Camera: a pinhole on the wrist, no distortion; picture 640 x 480 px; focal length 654.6 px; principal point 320.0 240.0 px. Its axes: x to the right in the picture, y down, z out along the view. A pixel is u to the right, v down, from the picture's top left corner.
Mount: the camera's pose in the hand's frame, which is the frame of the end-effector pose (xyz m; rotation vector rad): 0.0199 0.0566 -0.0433 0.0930 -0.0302 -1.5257
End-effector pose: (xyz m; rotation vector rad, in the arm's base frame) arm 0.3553 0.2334 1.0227 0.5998 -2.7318 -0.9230
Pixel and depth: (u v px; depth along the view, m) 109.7 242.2 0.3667
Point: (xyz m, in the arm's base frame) 0.2167 0.5290 0.8630
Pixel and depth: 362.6 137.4 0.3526
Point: 0.3124 0.4344 0.7916
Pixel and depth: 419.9 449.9 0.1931
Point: 0.2405 0.3015 0.9196
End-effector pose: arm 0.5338 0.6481 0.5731 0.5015 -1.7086 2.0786
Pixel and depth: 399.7 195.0 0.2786
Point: 0.5499 0.4176 0.5980
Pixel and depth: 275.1 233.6 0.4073
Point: 0.5213 0.2786 0.5761
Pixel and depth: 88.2 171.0 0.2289
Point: 0.4939 0.4418 0.4885
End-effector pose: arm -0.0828 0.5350 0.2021 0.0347 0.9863 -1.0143
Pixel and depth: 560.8 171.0 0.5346
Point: 0.1091 0.2768 0.5971
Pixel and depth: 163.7 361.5 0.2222
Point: 0.1208 0.4822 0.2405
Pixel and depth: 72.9 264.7 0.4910
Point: 0.3823 0.4634 0.3873
